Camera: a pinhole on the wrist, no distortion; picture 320 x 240 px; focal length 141.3 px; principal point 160.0 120.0 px. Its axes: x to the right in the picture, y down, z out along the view. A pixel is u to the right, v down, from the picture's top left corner.
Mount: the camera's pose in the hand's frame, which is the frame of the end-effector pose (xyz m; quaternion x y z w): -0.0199 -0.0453 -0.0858 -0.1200 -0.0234 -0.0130 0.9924
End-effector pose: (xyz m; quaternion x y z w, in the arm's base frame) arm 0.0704 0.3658 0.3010 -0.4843 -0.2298 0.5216 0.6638
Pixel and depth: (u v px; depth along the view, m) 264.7 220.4 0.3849
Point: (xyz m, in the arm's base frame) -0.1754 0.6922 0.0799
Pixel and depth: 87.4 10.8 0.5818
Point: -0.3590 0.2730 0.9126
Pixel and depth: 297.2 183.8 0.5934
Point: -0.2716 1.0370 0.0823
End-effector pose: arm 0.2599 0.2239 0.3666 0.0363 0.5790 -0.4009 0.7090
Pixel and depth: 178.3 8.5 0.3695
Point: 0.3854 -0.1181 0.5764
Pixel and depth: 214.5 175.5 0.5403
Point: 0.7510 0.1212 0.2331
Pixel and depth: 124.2 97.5 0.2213
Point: 0.3501 0.1829 0.4947
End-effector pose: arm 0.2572 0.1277 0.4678 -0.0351 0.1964 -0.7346 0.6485
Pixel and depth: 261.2 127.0 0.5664
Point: 0.4491 -0.3466 0.7971
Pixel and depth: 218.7 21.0 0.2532
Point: 0.1605 0.0241 0.6977
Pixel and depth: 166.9 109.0 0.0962
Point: 0.2353 0.1468 0.4905
